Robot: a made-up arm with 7 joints. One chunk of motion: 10 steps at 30 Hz.
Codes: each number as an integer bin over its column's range. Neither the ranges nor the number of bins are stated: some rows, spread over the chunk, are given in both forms.
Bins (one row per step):
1: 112 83 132 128 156 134
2: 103 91 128 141 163 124
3: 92 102 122 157 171 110
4: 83 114 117 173 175 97
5: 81 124 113 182 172 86
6: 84 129 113 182 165 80
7: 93 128 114 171 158 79
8: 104 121 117 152 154 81
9: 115 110 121 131 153 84
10: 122 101 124 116 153 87
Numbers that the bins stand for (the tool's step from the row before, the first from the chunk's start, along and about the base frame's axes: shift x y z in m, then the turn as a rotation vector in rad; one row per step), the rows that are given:
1: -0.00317 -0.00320 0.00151 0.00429 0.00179 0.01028
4: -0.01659 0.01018 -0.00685 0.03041 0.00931 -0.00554
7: -0.01196 0.01622 -0.00852 0.02925 0.00258 -0.01323
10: 0.00145 0.00457 -0.00295 -0.00267 0.00060 -0.00981
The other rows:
2: -0.00734 0.00025 -0.00072 0.01184 0.00456 0.00600
3: -0.01243 0.00500 -0.00406 0.02112 0.00773 0.00002
5: -0.01752 0.01449 -0.00907 0.03563 0.00813 -0.01024
6: -0.01613 0.01665 -0.00907 0.03563 0.00535 -0.01280
8: -0.00687 0.01320 -0.00685 0.01822 0.00100 -0.01238
9: -0.00178 0.00845 -0.00462 0.00603 0.00060 -0.01109

